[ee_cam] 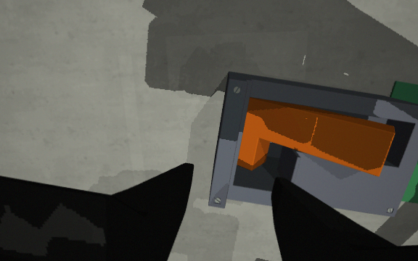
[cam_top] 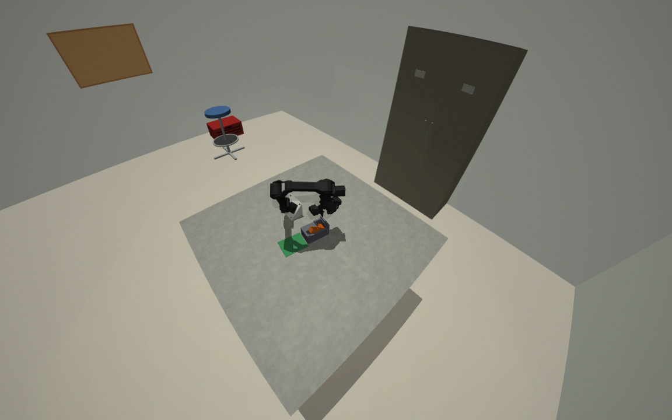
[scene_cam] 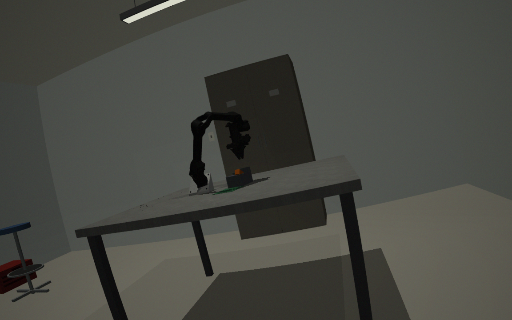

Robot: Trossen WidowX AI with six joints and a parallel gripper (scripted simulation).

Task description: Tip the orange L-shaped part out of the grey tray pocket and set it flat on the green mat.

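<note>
The orange L-shaped part lies 100 mm below my gripper tip, 40 mm to the right of it and 20 mm behind it. Also, from my gripper tip: green mat 210 mm to the right, 160 mm below, 70 mm behind.
</note>
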